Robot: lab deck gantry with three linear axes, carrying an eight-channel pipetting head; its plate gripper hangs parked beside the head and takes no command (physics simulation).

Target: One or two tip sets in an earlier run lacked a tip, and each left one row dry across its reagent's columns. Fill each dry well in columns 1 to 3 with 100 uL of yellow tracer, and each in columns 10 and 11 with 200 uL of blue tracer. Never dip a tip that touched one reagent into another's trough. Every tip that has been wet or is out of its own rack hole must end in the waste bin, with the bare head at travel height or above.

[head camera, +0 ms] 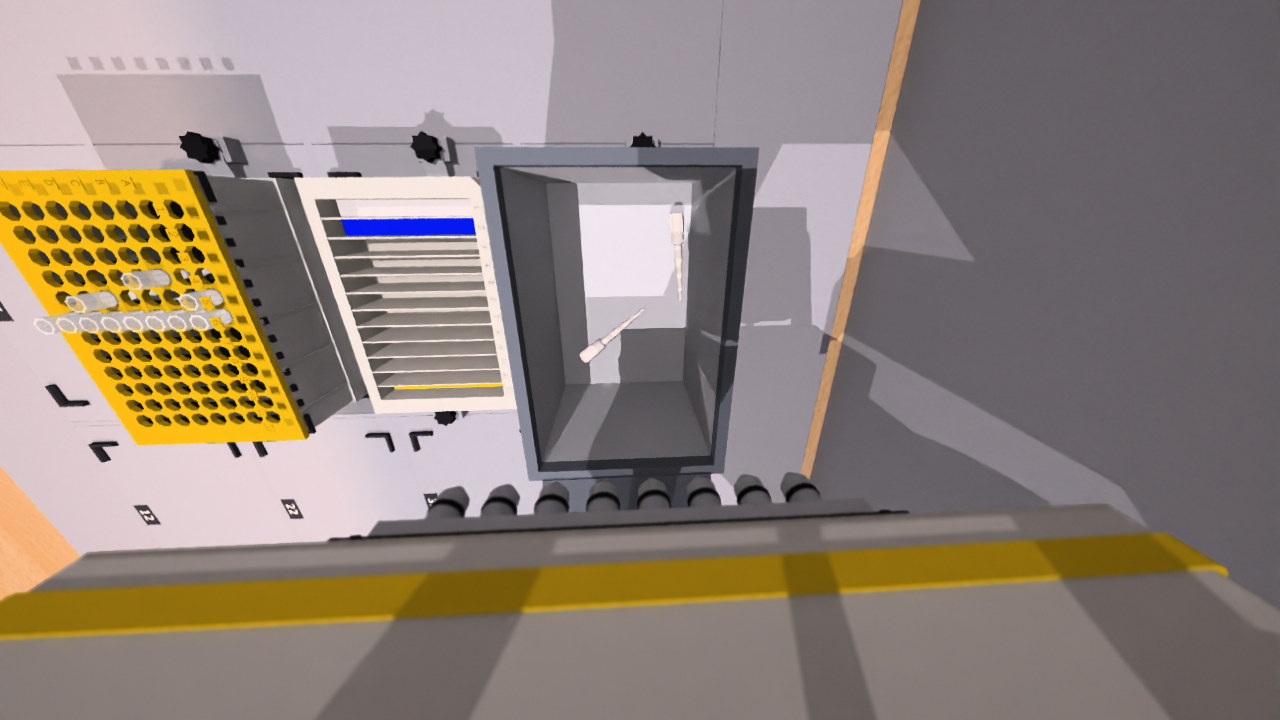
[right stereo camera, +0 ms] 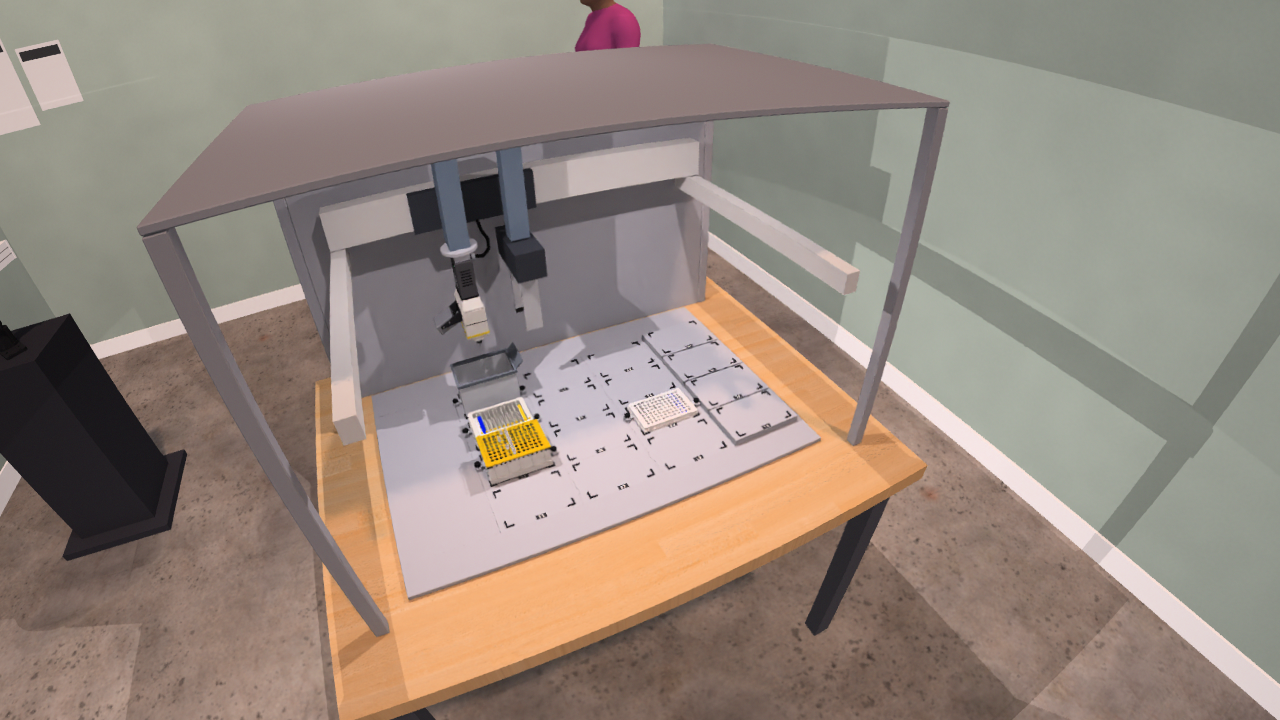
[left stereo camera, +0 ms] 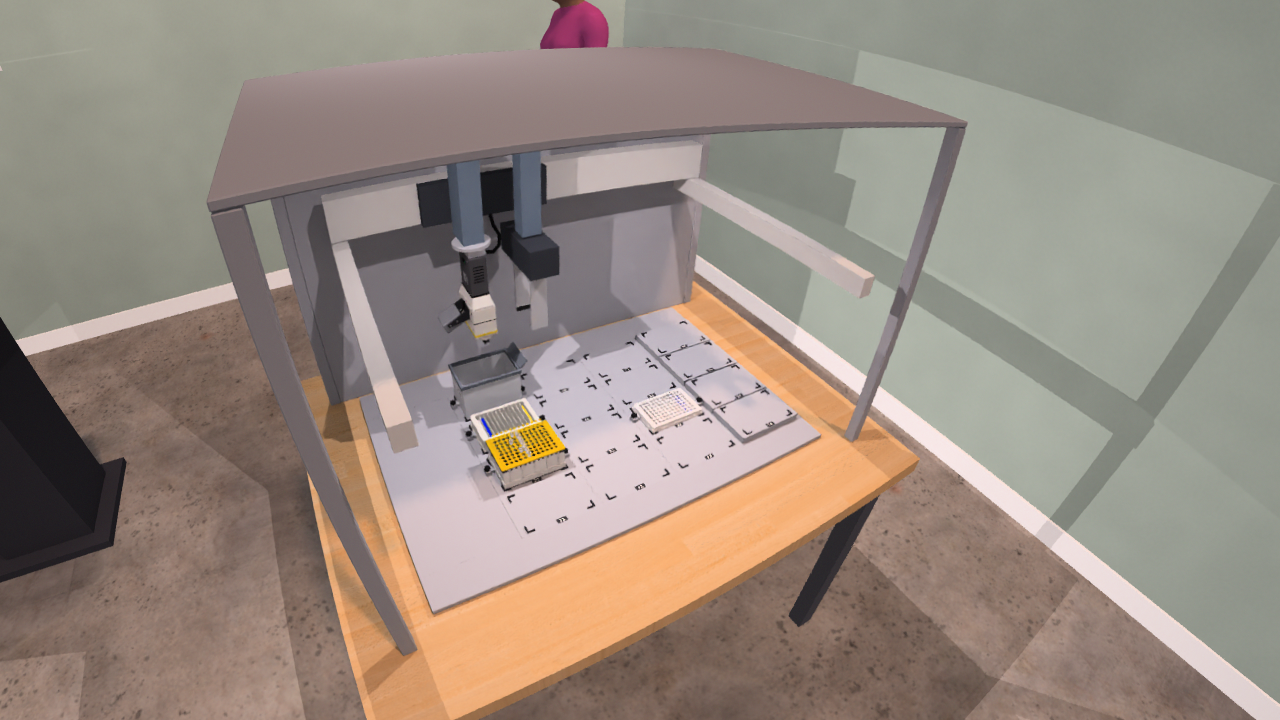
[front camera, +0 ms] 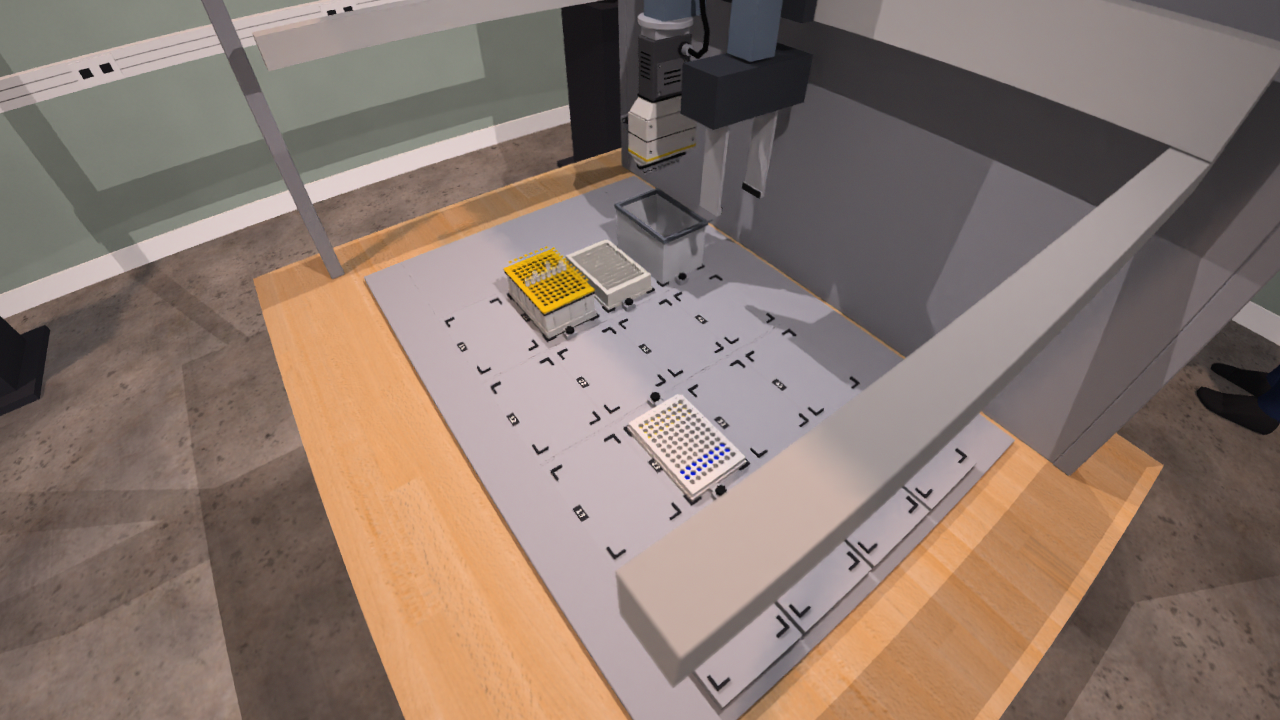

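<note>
The pipetting head [front camera: 660,134] [left stereo camera: 483,313] [right stereo camera: 473,317] is raised near the waste bin [front camera: 678,259] [head camera: 617,157]. Its nozzles [head camera: 603,497] show no tips. Two loose tips [head camera: 677,241] [head camera: 608,338] lie in the bin. The plate gripper [front camera: 732,198] hangs beside the head, open and empty. The yellow tip rack [front camera: 565,317] [head camera: 214,433] holds a row of clear tips [head camera: 132,321] and three single tips. The reservoir [front camera: 626,288] [head camera: 393,186] has blue [head camera: 408,227] and yellow [head camera: 447,386] troughs. The well plate [front camera: 716,477] shows blue and faint yellow wells; single wells are too small to judge.
The reservoir stands between the tip rack and the bin. A stepped row of raised pads [left stereo camera: 742,416] lies beyond the well plate. Side rails [front camera: 850,429] [left stereo camera: 371,340] and frame posts [left stereo camera: 908,286] [right stereo camera: 899,277] flank the deck. A back panel [left stereo camera: 608,259] stands behind it.
</note>
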